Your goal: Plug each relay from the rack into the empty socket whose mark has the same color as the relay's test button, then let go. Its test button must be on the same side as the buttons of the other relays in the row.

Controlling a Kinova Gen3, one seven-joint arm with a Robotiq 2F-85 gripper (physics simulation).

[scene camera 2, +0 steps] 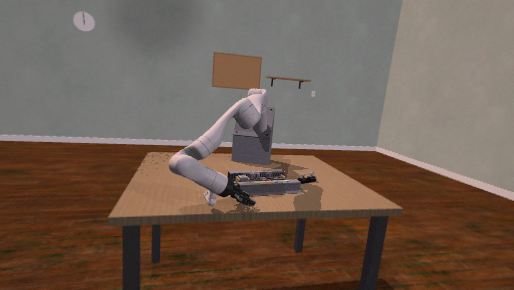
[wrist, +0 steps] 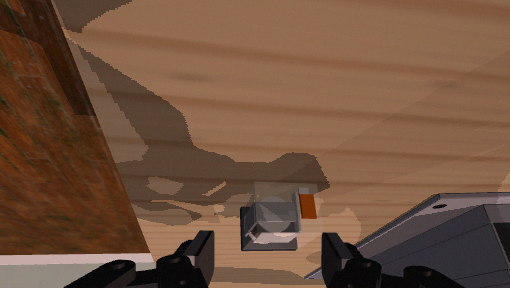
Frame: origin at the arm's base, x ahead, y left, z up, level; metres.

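Seen in the pictures: gripper, fingertip midpoint: (scene camera 2: 251, 200) (wrist: 267, 250); arm's base, origin of the base link: (scene camera 2: 260, 126).
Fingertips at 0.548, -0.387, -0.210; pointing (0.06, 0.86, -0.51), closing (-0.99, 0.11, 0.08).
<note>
Pixels of each thing's top centre, then the offset from my fingertips to it, as dx, dy, dz. Level surfaces: height alone.
- loose relay, middle of its top: (wrist: 277, 244) -0.007, -0.020, +0.001
- orange test button, middle of its top: (wrist: 309, 218) -0.022, -0.037, -0.004
- grey socket housing, middle of its top: (scene camera 2: 270, 182) -0.100, +0.162, +0.024
- black rack, middle of its top: (scene camera 2: 307, 177) -0.137, +0.432, +0.003
- wooden table, its level: dz -0.020
My gripper (scene camera 2: 246, 200) (wrist: 267, 250) is open near the table's front edge, left of the socket housing, with nothing between its fingertips. A loose relay (wrist: 275, 220) with a clear cover, a dark base and an orange test button (wrist: 307, 206) shows beyond the fingertips in the wrist view, apart from both. It appears to be down on the table; how it is tilted is hard to tell. The grey socket housing (scene camera 2: 270, 188) (wrist: 440, 245) has a row of coloured marks on top. The black rack (scene camera 2: 308, 179) with small relays stands at its right end. Socket details are too small to tell.
The wooden table (scene camera 2: 350, 200) (wrist: 300, 100) has its edge at the left of the wrist view. A second strip of modules (scene camera 2: 257, 174) stands behind the housing. A white object (scene camera 2: 210, 198) stands left of my gripper. A grey box (scene camera 2: 251, 149) stands near the arm's base.
</note>
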